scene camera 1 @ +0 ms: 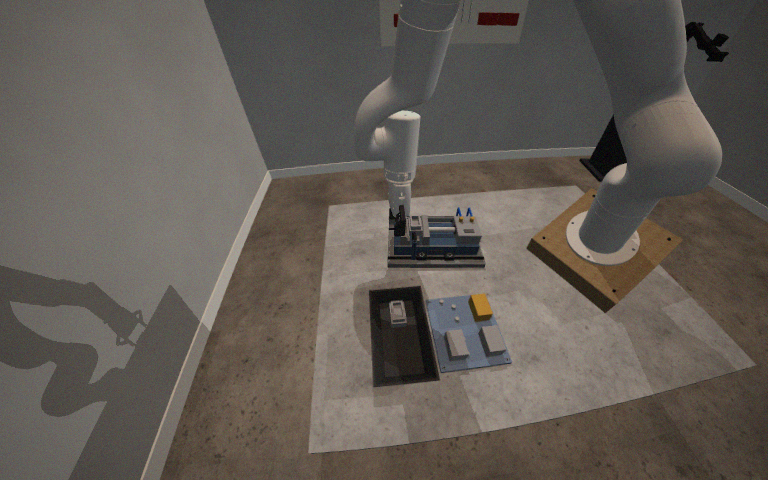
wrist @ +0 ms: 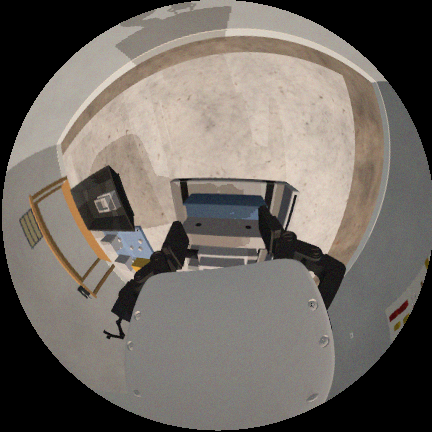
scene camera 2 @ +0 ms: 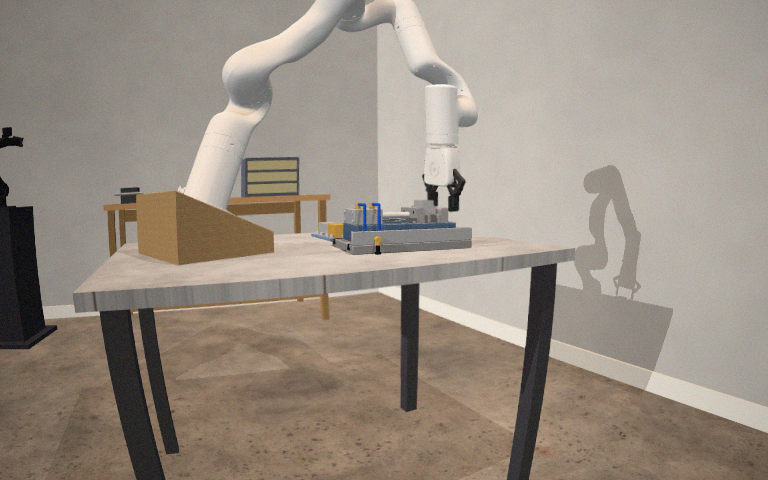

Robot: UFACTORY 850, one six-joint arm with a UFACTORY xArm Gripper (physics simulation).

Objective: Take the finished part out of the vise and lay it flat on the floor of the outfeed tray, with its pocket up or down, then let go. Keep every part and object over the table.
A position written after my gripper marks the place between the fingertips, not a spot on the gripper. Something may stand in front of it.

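I can see my gripper (scene camera 2: 442, 209) here. It is also my gripper (scene camera 1: 396, 226) that I see, and from the wrist I see my gripper (wrist: 220, 224) as well.
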